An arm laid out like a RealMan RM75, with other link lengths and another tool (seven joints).
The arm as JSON. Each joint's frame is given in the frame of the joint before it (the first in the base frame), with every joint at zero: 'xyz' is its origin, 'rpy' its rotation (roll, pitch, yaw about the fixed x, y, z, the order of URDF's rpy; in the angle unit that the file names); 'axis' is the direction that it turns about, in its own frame. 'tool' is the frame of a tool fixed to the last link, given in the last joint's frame.
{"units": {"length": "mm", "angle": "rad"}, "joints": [
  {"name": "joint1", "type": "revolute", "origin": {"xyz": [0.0, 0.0, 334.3], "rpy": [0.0, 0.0, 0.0]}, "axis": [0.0, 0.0, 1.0]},
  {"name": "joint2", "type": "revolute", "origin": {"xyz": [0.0, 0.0, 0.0], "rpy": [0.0, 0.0, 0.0]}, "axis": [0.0, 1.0, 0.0]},
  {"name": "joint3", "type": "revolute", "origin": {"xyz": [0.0, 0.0, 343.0], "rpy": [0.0, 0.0, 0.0]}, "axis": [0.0, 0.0, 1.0]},
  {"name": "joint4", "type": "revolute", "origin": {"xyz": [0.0, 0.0, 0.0], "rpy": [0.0, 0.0, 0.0]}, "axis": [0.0, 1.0, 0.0]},
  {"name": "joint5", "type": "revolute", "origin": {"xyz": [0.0, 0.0, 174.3], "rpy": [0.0, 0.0, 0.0]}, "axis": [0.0, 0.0, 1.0]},
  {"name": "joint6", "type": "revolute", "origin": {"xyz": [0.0, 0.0, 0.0], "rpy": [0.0, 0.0, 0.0]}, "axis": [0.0, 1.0, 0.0]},
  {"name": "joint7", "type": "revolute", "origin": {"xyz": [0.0, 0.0, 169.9], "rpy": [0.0, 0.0, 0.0]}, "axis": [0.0, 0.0, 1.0]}
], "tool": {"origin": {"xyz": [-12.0, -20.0, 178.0], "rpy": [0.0, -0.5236, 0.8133]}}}
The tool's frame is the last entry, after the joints.
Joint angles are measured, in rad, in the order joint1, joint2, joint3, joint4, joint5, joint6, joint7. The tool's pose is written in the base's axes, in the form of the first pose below.
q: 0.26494, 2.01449, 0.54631, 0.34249, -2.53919, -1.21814, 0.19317
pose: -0.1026 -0.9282 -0.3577 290.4; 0.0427 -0.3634 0.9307 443.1; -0.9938 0.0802 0.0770 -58.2; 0 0 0 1
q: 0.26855, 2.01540, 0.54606, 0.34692, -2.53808, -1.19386, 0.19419
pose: -0.0946 -0.9333 -0.3463 293.9; 0.0337 -0.3507 0.9359 444.9; -0.9949 0.0769 0.0646 -63.1; 0 0 0 1
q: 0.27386, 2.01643, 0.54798, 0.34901, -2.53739, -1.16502, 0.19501
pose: -0.0823 -0.9397 -0.3320 299.0; 0.0245 -0.3349 0.9419 447.6; -0.9963 0.0694 0.0506 -68.2; 0 0 0 1
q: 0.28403, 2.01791, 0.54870, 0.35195, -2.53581, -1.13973, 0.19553
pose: -0.0732 -0.9430 -0.3247 300.4; 0.0156 -0.3267 0.9450 451.4; -0.9972 0.0641 0.0386 -73.0; 0 0 0 1
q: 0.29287, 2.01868, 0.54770, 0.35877, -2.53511, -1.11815, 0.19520
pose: -0.0675 -0.9444 -0.3219 299.7; 0.0061 -0.3230 0.9464 454.2; -0.9977 0.0619 0.0276 -77.6; 0 0 0 1
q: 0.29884, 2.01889, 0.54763, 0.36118, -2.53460, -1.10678, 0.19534
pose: -0.0636 -0.9450 -0.3207 299.3; 0.0016 -0.3215 0.9469 456.2; -0.9980 0.0598 0.0219 -79.7; 0 0 0 1
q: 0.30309, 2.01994, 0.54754, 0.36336, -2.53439, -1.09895, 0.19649
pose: -0.0631 -0.9454 -0.3199 298.4; -0.0023 -0.3204 0.9473 457.4; -0.9980 0.0605 0.0180 -81.6; 0 0 0 1
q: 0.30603, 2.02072, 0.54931, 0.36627, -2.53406, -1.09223, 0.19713
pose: -0.0637 -0.9459 -0.3182 297.8; -0.0038 -0.3186 0.9479 458.7; -0.9980 0.0616 0.0167 -82.6; 0 0 0 1
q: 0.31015, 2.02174, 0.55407, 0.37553, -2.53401, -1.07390, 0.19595
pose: -0.0627 -0.9478 -0.3126 297.5; -0.0073 -0.3127 0.9498 461.0; -0.9980 0.0618 0.0127 -85.0; 0 0 0 1
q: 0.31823, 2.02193, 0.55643, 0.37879, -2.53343, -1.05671, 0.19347
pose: -0.0547 -0.9491 -0.3101 297.7; -0.0114 -0.3099 0.9507 464.1; -0.9984 0.0556 0.0062 -87.4; 0 0 0 1
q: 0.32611, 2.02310, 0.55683, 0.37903, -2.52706, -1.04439, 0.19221
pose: -0.0507 -0.9508 -0.3057 298.0; -0.0121 -0.3055 0.9521 467.5; -0.9986 0.0520 0.0040 -88.6; 0 0 0 1
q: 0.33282, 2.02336, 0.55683, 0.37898, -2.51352, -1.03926, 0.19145
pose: -0.0530 -0.9524 -0.3001 298.2; -0.0057 -0.3002 0.9539 471.6; -0.9986 0.0522 0.0105 -86.7; 0 0 0 1
